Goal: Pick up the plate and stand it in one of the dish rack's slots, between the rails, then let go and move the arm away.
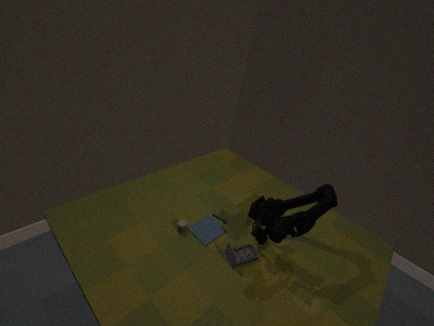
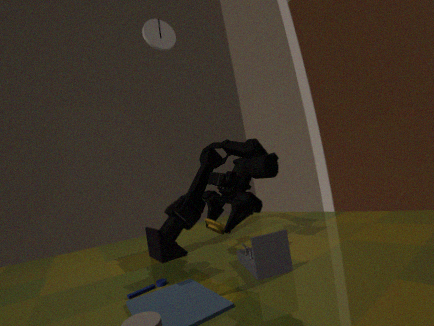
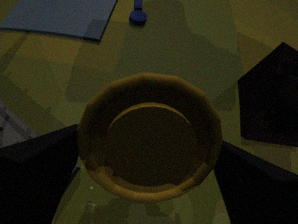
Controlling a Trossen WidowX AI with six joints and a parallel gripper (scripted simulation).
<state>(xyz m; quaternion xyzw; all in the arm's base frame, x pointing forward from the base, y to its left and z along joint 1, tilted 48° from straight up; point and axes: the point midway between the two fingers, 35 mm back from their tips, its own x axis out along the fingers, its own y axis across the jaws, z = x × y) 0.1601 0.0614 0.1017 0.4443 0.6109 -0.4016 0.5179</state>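
The grey dish rack is 120 mm ahead of my gripper tip, 40 mm to the left of it and 50 mm below it. Also, from my gripper tip: yellow plate: 10 mm above; blue mat: 150 mm ahead, 160 mm to the right, 70 mm below.
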